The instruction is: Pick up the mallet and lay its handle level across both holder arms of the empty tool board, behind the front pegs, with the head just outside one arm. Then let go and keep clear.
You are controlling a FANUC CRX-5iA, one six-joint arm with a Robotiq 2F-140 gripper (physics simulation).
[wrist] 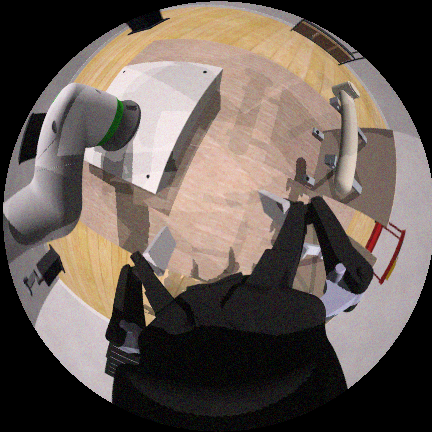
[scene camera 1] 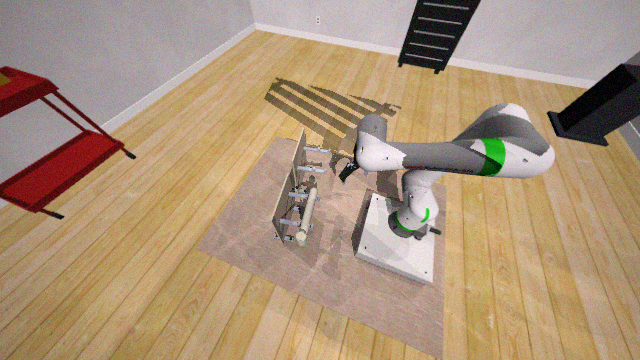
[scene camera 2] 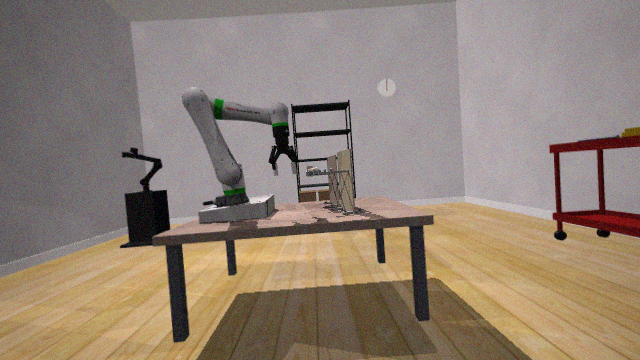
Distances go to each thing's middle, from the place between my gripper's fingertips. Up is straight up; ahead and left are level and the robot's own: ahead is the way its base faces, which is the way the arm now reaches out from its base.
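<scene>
Relative to the mallet point(wrist: 345, 91), my gripper is 1 cm below, 15 cm short of it and 27 cm to the right of it.
</scene>
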